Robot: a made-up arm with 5 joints.
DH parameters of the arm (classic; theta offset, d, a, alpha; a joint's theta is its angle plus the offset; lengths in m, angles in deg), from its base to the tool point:
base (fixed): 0 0.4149 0.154 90
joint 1: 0 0.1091 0.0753 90
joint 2: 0 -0.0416 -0.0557 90
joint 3: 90 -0.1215 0.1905 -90
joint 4: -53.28 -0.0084 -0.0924 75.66
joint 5: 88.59 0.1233 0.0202 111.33
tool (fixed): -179.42 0.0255 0 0
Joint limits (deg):
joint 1: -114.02..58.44
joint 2: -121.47..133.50
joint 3: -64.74..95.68
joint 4: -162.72..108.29
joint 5: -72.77..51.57
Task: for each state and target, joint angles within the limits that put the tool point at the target. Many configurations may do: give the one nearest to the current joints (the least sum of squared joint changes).
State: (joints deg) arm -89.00 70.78 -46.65 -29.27 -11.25
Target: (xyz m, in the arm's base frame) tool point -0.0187 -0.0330 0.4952
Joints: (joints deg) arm -59.91 97.44 -19.18 -72.66 2.64
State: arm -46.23 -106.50 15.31 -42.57 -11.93
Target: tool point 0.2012 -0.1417 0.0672
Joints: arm -69.34 -112.16 17.25 -69.53 -6.39
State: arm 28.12 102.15 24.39 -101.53 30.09
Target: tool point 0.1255 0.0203 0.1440
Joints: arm 33.58 83.52 11.33 -120.87 40.86
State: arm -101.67 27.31 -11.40 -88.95 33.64
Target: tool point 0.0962 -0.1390 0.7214
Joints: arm -111.00 35.52 34.89 -127.91 51.57
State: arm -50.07 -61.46 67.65 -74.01 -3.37
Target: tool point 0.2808 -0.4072 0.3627
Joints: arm -40.94 -50.16 75.15 -67.13 -3.41
